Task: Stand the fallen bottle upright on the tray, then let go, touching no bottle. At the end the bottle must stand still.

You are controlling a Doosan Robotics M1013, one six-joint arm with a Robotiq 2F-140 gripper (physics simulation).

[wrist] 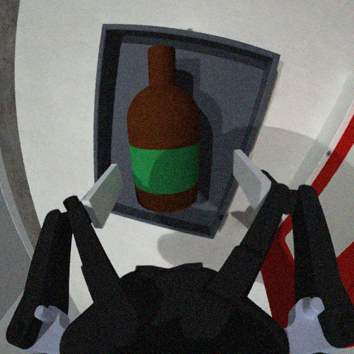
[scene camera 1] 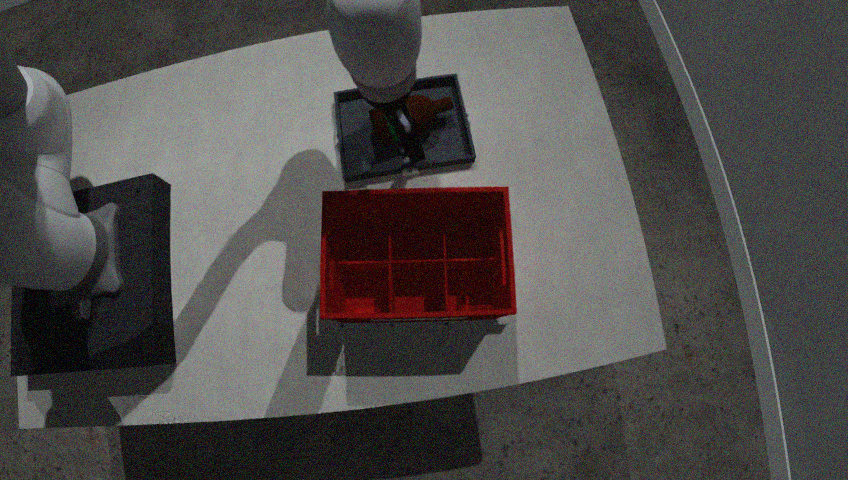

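Seen in the pictures: arm's base, link origin: [scene camera 1: 85, 256].
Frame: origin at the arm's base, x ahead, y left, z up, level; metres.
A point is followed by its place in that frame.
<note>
The brown bottle [scene camera 1: 422, 111] {x 0.716, y 0.110, z 0.005 m} [wrist: 162, 120] with a green label lies on its side in the dark grey tray [scene camera 1: 354, 130] {x 0.584, y 0.139, z -0.065 m} [wrist: 240, 90]. In the wrist view its neck points to the top and its base is at the lower end, near the fingertips. My gripper [scene camera 1: 407, 139] [wrist: 175, 168] is open and empty. In the wrist view its two pads stand on either side of the label end, with a gap on both sides. In the scene view the arm and fingers hide part of the bottle. The exact height of the fingers above the tray cannot be told.
A red divided crate [scene camera 1: 416, 190] {x 0.664, y -0.073, z 0.106 m} [wrist: 325, 172] stands close to the tray, on the near side in the scene view. The arm's base stands on a dark block [scene camera 1: 154, 237] {x 0.162, y 0.003, z -0.012 m} at the left. The pale table top [scene camera 1: 583, 237] {x 0.964, y -0.174, z -0.070 m} lies around the tray and crate.
</note>
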